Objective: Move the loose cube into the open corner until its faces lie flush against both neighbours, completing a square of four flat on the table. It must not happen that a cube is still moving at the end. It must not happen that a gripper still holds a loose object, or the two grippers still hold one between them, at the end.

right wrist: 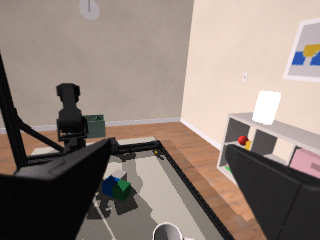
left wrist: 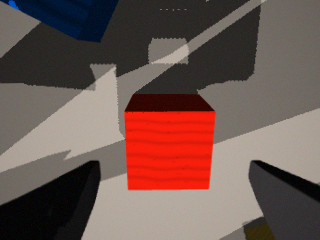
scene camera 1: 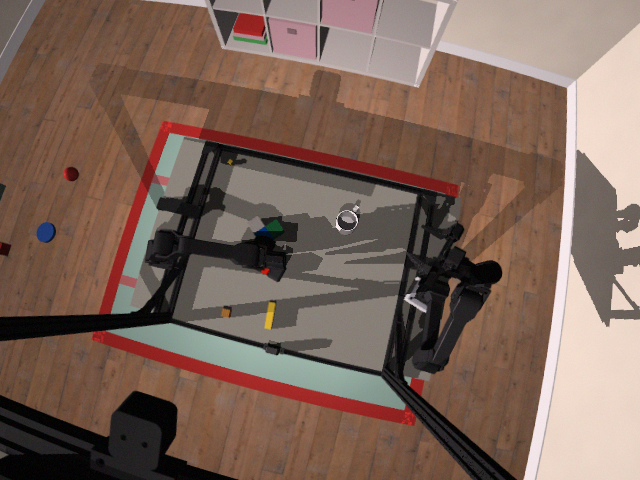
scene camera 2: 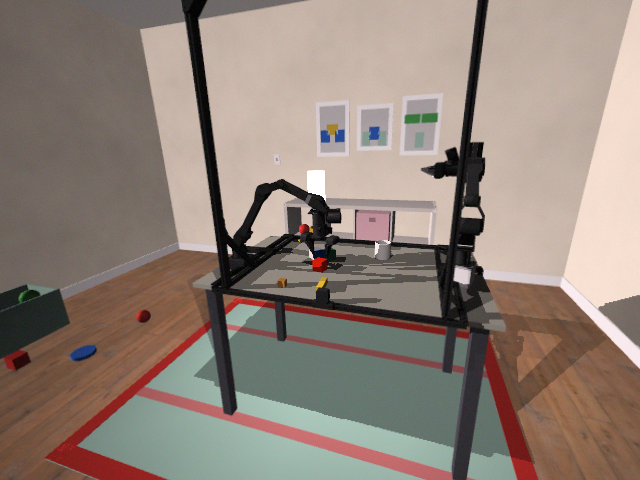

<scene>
In view: my left gripper (left wrist: 175,168), my right gripper (scene camera 1: 414,238) and a red cube (left wrist: 169,137).
My right gripper also shows in the right wrist view (right wrist: 169,147).
</scene>
